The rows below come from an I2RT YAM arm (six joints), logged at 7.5 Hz.
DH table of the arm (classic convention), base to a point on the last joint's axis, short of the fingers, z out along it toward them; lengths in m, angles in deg. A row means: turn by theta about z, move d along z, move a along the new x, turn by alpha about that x. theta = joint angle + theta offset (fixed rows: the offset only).
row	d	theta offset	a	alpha
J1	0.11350	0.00	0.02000	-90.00
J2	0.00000	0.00	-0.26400	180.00
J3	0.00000	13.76	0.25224	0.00
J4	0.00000	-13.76	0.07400	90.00
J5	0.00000	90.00	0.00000	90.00
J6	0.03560	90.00	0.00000	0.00
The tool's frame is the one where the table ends.
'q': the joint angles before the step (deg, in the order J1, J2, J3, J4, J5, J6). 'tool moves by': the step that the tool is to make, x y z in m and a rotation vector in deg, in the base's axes. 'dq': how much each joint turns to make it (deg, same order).
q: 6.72, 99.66, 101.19, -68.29, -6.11, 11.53
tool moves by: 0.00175, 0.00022, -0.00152, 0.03, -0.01, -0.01
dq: 0.00, 0.31, 0.00, 0.32, -0.02, 0.02
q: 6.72, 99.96, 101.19, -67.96, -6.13, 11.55
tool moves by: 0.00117, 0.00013, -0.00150, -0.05, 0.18, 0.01
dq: 0.00, 0.26, 0.00, 0.08, 0.02, -0.02
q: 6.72, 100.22, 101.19, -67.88, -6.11, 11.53
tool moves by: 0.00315, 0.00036, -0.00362, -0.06, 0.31, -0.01
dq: 0.00, 0.66, 0.00, 0.35, 0.03, 0.00
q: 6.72, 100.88, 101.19, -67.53, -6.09, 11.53
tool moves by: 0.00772, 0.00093, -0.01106, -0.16, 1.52, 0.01
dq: 0.00, 1.90, 0.00, 0.38, -0.02, 0.00
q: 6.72, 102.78, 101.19, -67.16, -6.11, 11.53
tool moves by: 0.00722, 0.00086, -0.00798, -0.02, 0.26, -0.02
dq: 0.00, 1.44, -0.01, 1.19, 0.00, 0.02
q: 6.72, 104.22, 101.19, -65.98, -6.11, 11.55
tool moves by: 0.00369, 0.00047, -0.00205, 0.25, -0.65, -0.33
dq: 0.00, 0.47, 0.00, 1.18, -0.04, 0.37
